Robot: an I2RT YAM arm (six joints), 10 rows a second.
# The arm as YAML. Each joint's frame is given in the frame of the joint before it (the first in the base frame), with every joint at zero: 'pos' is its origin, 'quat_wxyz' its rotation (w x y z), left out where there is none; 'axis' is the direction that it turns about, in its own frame. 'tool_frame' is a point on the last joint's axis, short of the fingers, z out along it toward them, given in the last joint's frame.
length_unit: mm
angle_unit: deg
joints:
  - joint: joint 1
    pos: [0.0, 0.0, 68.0]
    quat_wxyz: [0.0, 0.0, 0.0, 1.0]
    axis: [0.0, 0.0, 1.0]
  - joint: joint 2
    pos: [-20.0, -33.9, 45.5]
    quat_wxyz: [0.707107, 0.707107, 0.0, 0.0]
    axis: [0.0, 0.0, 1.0]
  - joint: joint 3
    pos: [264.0, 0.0, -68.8]
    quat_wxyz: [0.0, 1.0, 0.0, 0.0]
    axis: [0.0, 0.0, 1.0]
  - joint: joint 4
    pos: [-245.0, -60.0, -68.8]
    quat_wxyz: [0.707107, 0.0, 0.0, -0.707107]
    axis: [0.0, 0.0, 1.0]
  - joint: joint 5
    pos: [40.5, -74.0, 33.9]
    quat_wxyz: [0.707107, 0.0, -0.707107, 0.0]
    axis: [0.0, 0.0, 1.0]
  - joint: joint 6
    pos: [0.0, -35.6, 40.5]
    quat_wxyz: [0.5, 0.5, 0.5, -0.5]
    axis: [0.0, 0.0, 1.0]
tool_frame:
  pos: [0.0, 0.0, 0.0]
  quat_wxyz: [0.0, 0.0, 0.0, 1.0]
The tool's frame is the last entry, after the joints.
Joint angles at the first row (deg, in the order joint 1, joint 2, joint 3, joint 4, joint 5, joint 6):
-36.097 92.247 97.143 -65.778 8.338 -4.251
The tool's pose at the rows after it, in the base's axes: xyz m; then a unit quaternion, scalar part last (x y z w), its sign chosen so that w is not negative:
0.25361, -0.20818, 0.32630, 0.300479, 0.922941, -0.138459, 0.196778
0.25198, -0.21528, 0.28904, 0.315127, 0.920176, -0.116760, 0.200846
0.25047, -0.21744, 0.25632, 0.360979, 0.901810, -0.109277, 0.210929
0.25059, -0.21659, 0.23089, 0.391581, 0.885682, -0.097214, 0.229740
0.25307, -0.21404, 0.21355, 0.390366, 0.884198, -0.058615, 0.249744
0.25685, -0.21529, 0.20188, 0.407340, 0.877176, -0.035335, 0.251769
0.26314, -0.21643, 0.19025, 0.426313, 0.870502, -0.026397, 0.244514
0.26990, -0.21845, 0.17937, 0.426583, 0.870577, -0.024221, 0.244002
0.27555, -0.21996, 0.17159, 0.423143, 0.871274, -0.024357, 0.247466
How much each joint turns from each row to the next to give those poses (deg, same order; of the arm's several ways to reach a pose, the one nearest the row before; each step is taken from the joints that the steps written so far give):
-2.557 0.000 -8.064 6.031 -1.617 0.044
-1.420 0.000 -8.393 7.891 -2.666 0.984
-0.460 0.023 -7.542 8.198 -0.066 5.353
0.022 0.196 -5.945 7.671 -0.962 4.285
0.109 0.655 -3.562 5.157 -4.699 1.267
0.045 1.684 -0.875 2.122 -1.989 2.733
0.546 2.315 -0.001 1.333 0.066 2.863
0.458 2.274 0.000 2.186 -0.001 0.480
0.395 1.683 0.001 2.097 0.023 0.001

